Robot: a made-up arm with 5 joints.
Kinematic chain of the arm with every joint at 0, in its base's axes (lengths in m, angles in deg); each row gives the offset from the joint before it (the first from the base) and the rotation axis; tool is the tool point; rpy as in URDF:
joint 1: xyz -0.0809 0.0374 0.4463 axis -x
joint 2: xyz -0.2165 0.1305 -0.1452 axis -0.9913 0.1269 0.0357
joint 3: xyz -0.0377 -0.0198 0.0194 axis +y
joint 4: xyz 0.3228 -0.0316 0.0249 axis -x
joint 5: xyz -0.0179 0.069 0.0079 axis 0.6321 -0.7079 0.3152
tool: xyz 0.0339 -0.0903 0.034 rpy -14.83 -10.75 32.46
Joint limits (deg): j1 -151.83..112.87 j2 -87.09..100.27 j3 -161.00..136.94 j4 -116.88..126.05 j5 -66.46..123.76
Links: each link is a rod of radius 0.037 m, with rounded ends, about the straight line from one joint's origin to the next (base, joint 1, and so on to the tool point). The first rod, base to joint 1, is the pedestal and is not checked.
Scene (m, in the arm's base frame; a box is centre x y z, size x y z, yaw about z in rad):
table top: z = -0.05
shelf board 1: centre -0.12 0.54 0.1 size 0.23 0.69 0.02 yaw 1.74
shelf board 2: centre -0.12 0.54 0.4 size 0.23 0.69 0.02 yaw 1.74
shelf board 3: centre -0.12 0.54 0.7 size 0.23 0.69 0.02 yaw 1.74
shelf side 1: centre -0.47 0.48 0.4 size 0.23 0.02 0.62 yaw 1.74
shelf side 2: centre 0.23 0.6 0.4 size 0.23 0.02 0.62 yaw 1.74
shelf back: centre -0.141 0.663 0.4 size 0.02 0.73 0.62 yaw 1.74
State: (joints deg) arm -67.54 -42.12 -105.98 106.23 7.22
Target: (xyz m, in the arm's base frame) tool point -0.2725 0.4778 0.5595
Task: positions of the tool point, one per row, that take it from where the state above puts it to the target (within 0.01 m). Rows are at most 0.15 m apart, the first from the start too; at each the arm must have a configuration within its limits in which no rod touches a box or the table.
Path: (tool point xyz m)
1: -0.4546 -0.1044 0.4808
2: -0.4131 -0.0816 0.5724
3: -0.3702 -0.0101 0.6434
4: -0.3267 0.0945 0.6709
5: -0.2836 0.2065 0.6424
6: -0.2416 0.2973 0.5595
7: -0.2466 0.3482 0.5574
8: -0.2532 0.3958 0.5568
9: -0.2617 0.4392 0.5576
10: -0.2725 0.4778 0.5595

